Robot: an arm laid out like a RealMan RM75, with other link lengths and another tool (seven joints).
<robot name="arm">
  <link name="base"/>
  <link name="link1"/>
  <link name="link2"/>
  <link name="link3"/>
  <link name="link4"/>
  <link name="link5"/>
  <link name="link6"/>
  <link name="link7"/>
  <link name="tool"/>
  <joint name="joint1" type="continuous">
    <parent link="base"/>
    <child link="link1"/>
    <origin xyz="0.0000 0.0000 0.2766" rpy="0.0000 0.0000 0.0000"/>
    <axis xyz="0 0 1"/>
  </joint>
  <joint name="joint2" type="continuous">
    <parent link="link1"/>
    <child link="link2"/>
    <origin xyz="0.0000 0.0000 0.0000" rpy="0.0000 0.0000 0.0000"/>
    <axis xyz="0 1 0"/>
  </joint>
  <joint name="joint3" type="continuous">
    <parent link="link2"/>
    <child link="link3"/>
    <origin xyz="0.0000 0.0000 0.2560" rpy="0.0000 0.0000 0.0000"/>
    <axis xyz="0 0 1"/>
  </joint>
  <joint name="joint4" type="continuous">
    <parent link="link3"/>
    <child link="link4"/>
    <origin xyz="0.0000 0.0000 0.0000" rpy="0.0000 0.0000 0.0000"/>
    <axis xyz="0 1 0"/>
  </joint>
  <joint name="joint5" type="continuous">
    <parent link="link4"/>
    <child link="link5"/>
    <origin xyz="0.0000 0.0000 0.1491" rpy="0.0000 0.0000 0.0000"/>
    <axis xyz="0 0 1"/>
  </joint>
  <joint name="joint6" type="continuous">
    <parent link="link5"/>
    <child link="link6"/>
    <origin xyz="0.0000 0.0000 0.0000" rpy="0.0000 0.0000 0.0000"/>
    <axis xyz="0 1 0"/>
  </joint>
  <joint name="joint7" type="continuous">
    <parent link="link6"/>
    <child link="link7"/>
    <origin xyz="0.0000 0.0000 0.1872" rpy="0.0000 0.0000 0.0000"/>
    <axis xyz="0 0 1"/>
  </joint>
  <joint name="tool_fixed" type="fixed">
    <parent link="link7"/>
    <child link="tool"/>
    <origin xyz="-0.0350 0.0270 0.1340" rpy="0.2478 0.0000 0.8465"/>
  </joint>
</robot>
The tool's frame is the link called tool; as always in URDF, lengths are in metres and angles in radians. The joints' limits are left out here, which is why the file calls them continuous.
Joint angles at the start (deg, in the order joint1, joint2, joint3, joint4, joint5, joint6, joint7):
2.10, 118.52, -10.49, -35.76, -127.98, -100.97, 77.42
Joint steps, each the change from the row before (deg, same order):
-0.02, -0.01, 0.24, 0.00, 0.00, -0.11, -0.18
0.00, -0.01, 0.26, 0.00, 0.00, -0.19, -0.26
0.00, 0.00, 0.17, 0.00, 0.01, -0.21, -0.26
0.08, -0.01, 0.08, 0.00, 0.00, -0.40, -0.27
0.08, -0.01, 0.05, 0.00, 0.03, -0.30, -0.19
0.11, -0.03, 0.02, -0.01, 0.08, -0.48, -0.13
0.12, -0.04, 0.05, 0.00, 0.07, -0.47, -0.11
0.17, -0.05, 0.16, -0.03, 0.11, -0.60, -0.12
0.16, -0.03, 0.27, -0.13, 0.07, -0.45, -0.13
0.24, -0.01, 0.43, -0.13, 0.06, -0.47, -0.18
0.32, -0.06, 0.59, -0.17, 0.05, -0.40, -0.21
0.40, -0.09, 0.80, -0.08, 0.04, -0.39, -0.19
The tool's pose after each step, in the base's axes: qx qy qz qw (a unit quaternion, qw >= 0); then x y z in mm. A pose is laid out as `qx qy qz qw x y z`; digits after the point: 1 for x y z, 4 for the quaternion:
-0.5124 0.8031 0.2491 0.1744 269.5 247.8 -44.5
-0.5134 0.8017 0.2510 0.1753 268.9 248.0 -43.5
-0.5150 0.8001 0.2525 0.1756 268.0 247.9 -42.8
-0.5182 0.7978 0.2542 0.1740 265.7 247.6 -42.3
-0.5208 0.7960 0.2556 0.1728 263.8 247.5 -41.8
-0.5239 0.7938 0.2577 0.1702 260.9 247.4 -41.0
-0.5268 0.7917 0.2599 0.1677 258.2 247.3 -40.1
-0.5301 0.7889 0.2632 0.1651 254.8 247.6 -38.5
-0.5327 0.7863 0.2662 0.1647 252.7 248.3 -36.7
-0.5354 0.7831 0.2702 0.1647 250.3 249.6 -34.4
-0.5381 0.7793 0.2746 0.1665 248.6 251.9 -31.4
-0.5400 0.7755 0.2803 0.1688 246.8 255.0 -27.6

